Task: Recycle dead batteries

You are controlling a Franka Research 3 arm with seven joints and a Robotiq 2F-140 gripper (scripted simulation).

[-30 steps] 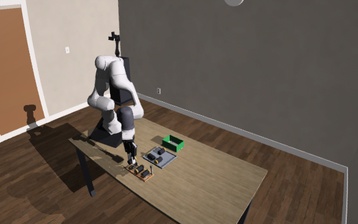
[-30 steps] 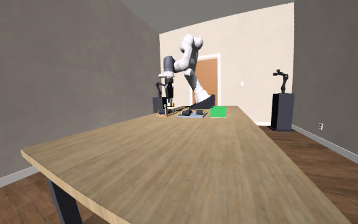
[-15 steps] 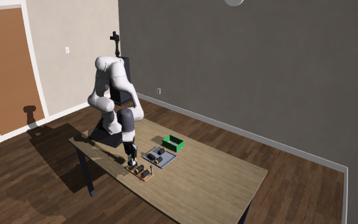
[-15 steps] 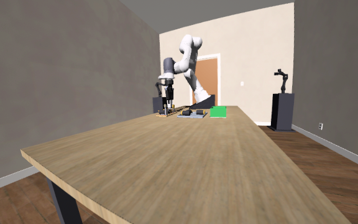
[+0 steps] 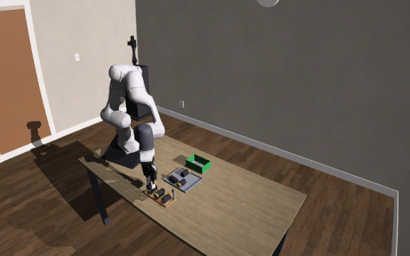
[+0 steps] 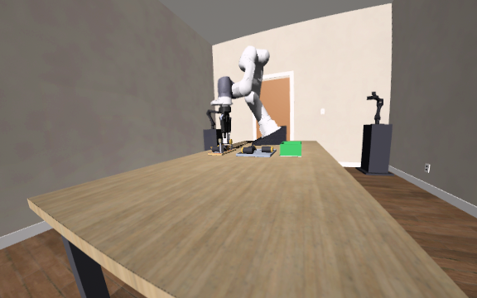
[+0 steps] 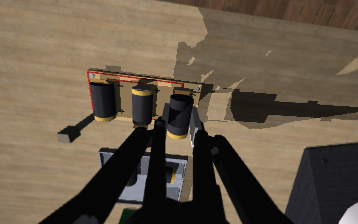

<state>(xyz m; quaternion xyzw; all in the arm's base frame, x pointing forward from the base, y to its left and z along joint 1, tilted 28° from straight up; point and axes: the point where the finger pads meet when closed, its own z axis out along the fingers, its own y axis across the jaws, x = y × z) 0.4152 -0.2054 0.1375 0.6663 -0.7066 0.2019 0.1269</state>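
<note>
The bulb is 16 cm ahead of my hand and 3 cm to the left of it. From my hand the other things lie so: green recycling box (8 cm ahead, 40 cm to the left, 7 cm below); then grey tray (8 cm ahead, 22 cm to the left, 8 cm below).
</note>
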